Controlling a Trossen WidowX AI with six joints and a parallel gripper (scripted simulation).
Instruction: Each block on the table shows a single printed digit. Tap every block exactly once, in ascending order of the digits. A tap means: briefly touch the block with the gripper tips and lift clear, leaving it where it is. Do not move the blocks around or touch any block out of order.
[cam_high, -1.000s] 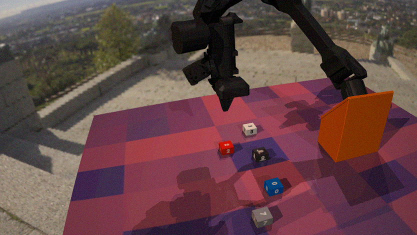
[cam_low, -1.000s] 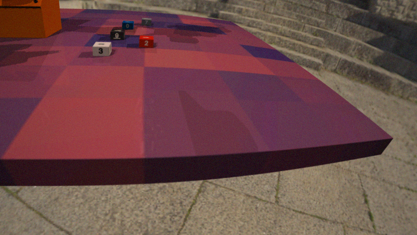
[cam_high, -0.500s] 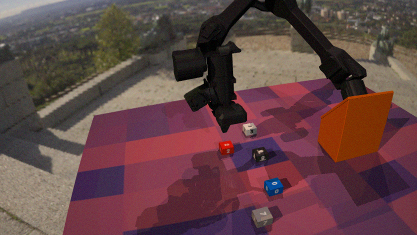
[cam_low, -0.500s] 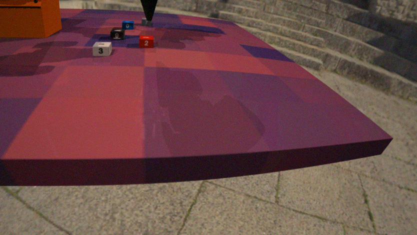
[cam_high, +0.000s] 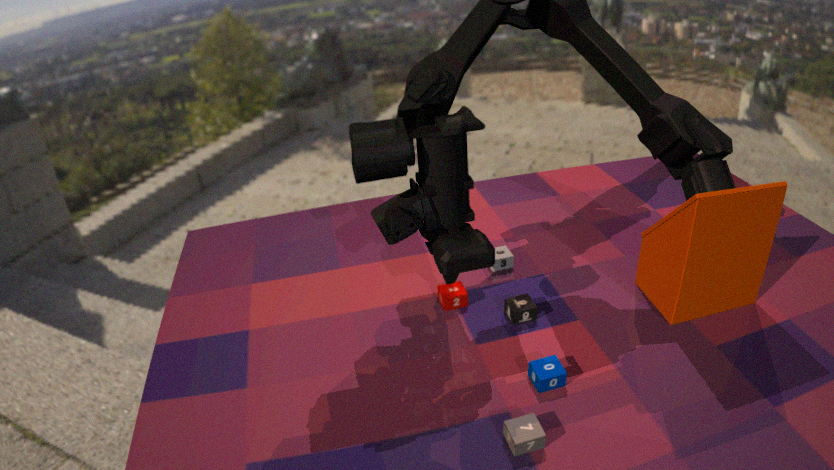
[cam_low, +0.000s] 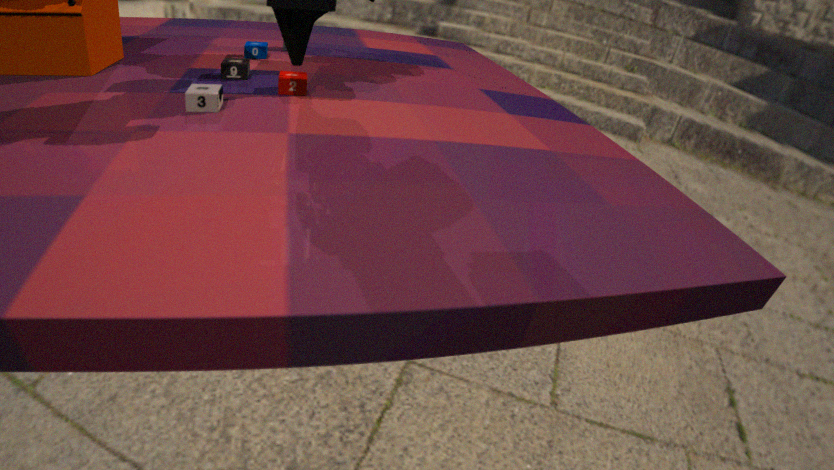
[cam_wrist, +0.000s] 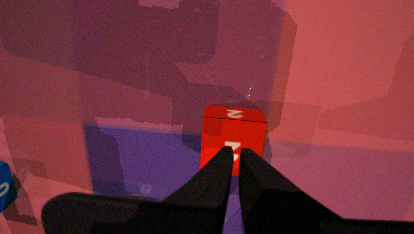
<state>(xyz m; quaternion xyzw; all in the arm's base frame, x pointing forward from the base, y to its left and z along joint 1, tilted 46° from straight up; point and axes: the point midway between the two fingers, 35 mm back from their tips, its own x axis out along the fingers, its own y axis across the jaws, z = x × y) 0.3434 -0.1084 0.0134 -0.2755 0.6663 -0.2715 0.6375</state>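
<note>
The red 2 block lies 20 mm below my gripper tip. Also, from my gripper tip: white 3 block: 90 mm behind, 70 mm to the right, 20 mm below; blue 0 block: 180 mm to the left, 70 mm behind, 20 mm below; grey 7 block: 250 mm to the left, 20 mm below, 10 mm behind.
</note>
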